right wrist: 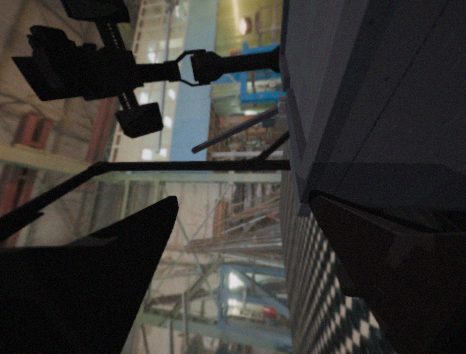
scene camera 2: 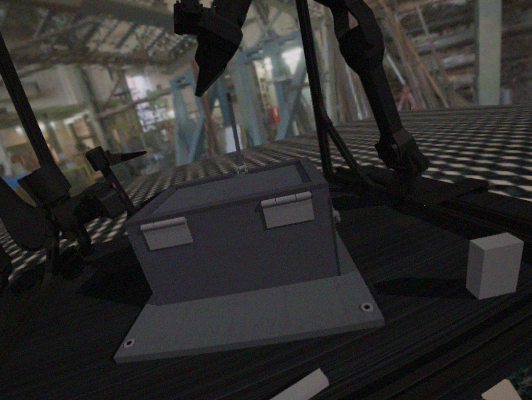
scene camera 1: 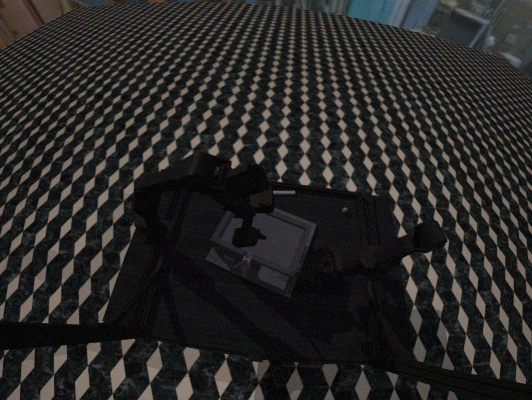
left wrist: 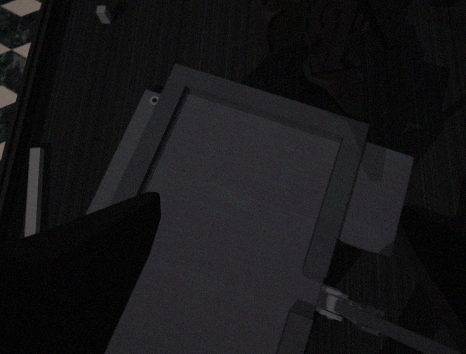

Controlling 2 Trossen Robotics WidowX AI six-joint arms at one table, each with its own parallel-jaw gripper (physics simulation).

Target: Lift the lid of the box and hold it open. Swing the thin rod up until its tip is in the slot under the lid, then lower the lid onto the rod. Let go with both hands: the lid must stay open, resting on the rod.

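Places are measured from the left arm's base along level axes (x ahead, y left, z up), in centimetres.
Pixels of known places: left gripper, fingertip midpoint: (right wrist: pixel 140 63) (scene camera 2: pixel 198 93) (scene camera 1: pixel 266 224) (left wrist: pixel 278 210); right gripper, fingertip midpoint: (right wrist: pixel 242 199) (scene camera 2: pixel 157 171) (scene camera 1: pixel 300 271) (left wrist: pixel 372 90); left arm's base at its link origin: (scene camera 2: pixel 407 191) (scene camera 1: pixel 161 241); right arm's base at its link origin: (scene camera 2: pixel 6 324).
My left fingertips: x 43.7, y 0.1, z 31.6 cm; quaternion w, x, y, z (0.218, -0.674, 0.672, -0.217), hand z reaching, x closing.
Observation:
Ahead of a thing's pixels: the offset from my left fingertips to its middle. "spot": to the spot under its first point. Level surfaces: height alone.
The grey box (scene camera 2: pixel 237 254) (scene camera 1: pixel 272 274) (right wrist: pixel 372 116) stands on its flat base plate {spot: dx +3.5, dy +19.0, dz -32.3 cm} (scene camera 2: pixel 244 317). Its lid {dx -1.1, dy +3.6, dz -17.7 cm} (scene camera 2: pixel 233 190) (scene camera 1: pixel 286 240) (left wrist: pixel 238 197) lies down on the box, with two hinges facing scene camera 2. The thin rod {dx -6.4, dy -10.4, dz -8.1 cm} (scene camera 2: pixel 235 127) (right wrist: pixel 235 130) stands nearly upright at the box's far side, its tip in the air. My left gripper (scene camera 1: pixel 246 234) (scene camera 2: pixel 205 75) is open and empty, high above the lid; one finger (left wrist: pixel 105 267) shows in the left wrist view. My right gripper (scene camera 1: pixel 324 259) (scene camera 2: pixel 119 184) (right wrist: pixel 242 199) is open and empty beside the box's front wall, touching nothing.
The box sits on a black mat {dz -33.5 cm} (scene camera 2: pixel 415 258) (scene camera 1: pixel 185 317) laid on a chequered table (scene camera 1: pixel 304 99). A small white block {dx +4.7, dy +32.5, dz -33.0 cm} (scene camera 2: pixel 300 386) (scene camera 1: pixel 284 192) (left wrist: pixel 103 14) lies on the mat behind the box. The arms' bases and links stand around the mat.

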